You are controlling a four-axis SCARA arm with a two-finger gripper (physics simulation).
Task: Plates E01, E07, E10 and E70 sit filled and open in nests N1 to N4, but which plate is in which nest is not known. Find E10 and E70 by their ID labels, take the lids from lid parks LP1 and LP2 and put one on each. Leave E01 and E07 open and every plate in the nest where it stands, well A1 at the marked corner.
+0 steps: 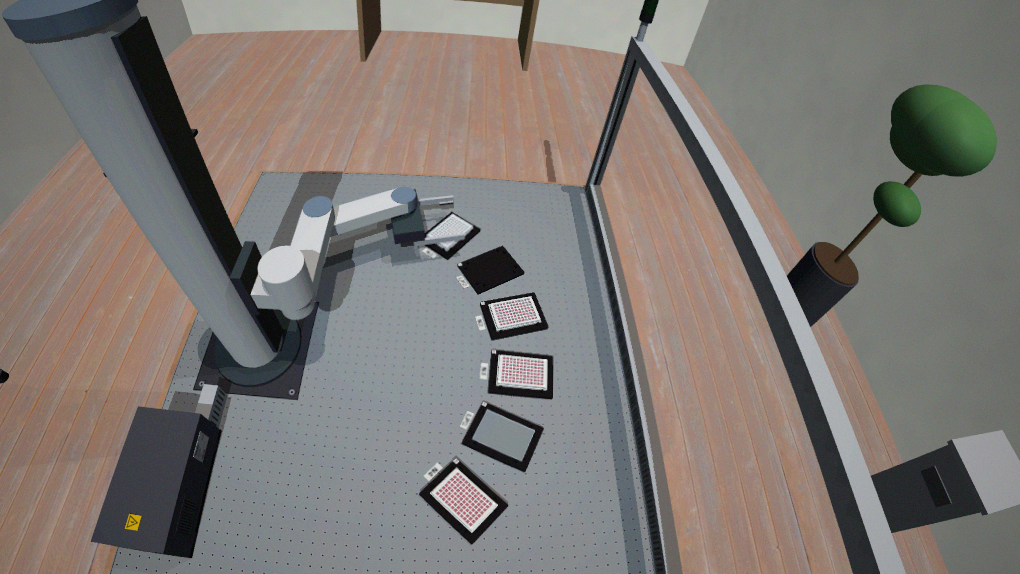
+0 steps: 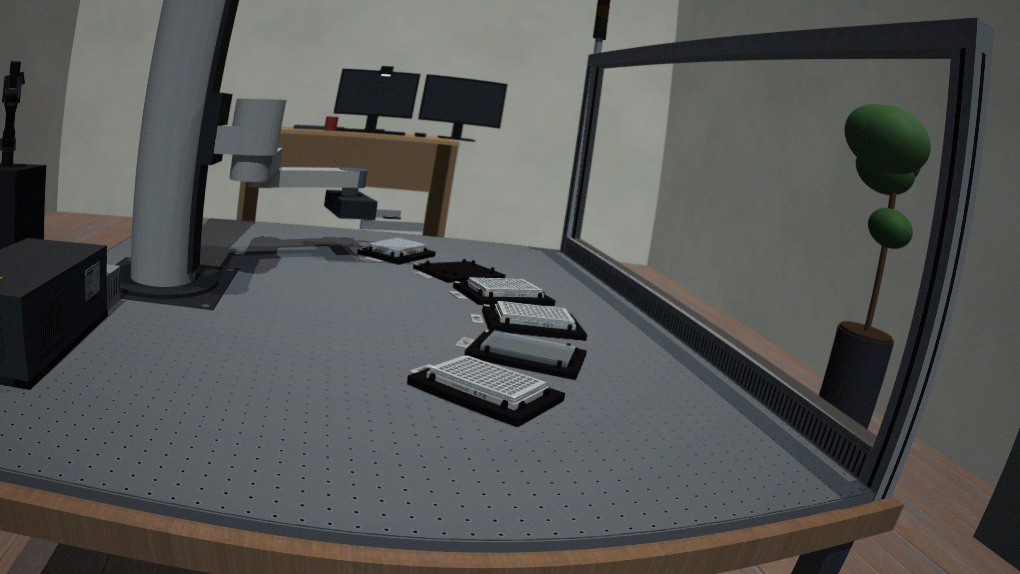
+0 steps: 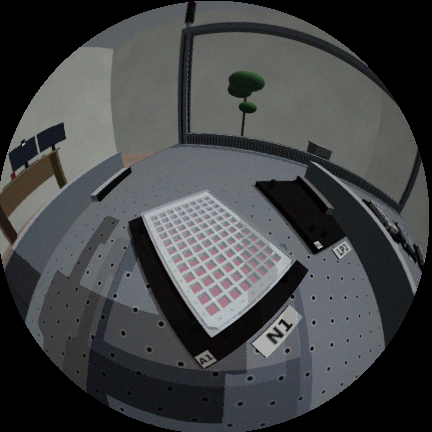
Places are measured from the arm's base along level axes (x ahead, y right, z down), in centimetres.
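Where they show: gripper, fingertip midpoint: (image 1: 458, 216) (image 2: 410, 220) (image 3: 212, 157); arm's base, link origin: (image 1: 259, 346) (image 2: 162, 286).
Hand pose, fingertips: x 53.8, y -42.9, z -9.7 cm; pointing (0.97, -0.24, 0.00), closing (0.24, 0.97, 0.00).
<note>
Things, the pixels of their top centre, and the offset from my fingertips. "spot": a spot on its surface instead. Level surfaces: height alone.
- black nest N1, top centre: (image 3: 206, 239) (image 2: 397, 246) (image 1: 450, 231) dy +0.4, dx -2.4, dz +6.2 cm
- Lid park LP2, top centre: (image 3: 308, 198) (image 2: 460, 264) (image 1: 491, 265) dy +13.6, dx +10.5, dz +6.4 cm
- clear lid, top centre: (image 2: 529, 345) (image 1: 504, 434) dy +64.9, dx +12.5, dz +6.6 cm
- open plate, top centre: (image 2: 488, 375) (image 1: 464, 498) dy +80.6, dx +3.0, dz +5.8 cm
- dark control box, surface spot: (image 2: 49, 306) spot: dy +90.4, dx -57.2, dz +0.2 cm
- perforated table, surface height: dz +8.4 cm
My gripper (image 1: 456, 219) (image 2: 410, 219) (image 3: 212, 157) is open and empty, above and turned askew to the plate in nest N1. That plate (image 1: 450, 229) (image 2: 396, 246) (image 3: 215, 250) has a clear lid on it, seated evenly, in the black nest N1 (image 3: 172, 305). Its ID label is not readable now. Lid park LP2 (image 1: 490, 269) (image 2: 460, 270) (image 3: 300, 215) is bare. Beyond it stand two open plates, one (image 1: 514, 312) (image 2: 505, 287) and another (image 1: 522, 371) (image 2: 534, 314). A clear lid (image 1: 505, 433) (image 2: 529, 347) lies in the other park. An open plate (image 1: 465, 499) (image 2: 492, 380) stands at the near end. Their IDs are unreadable.
The arm's column (image 1: 178, 199) (image 2: 171, 142) stands left of the arc of nests. A dark control box (image 1: 160, 478) (image 2: 49, 306) stands near it. A framed screen (image 1: 613, 285) (image 2: 713, 356) runs along the right side of the perforated table (image 1: 356, 428) (image 2: 285, 428).
</note>
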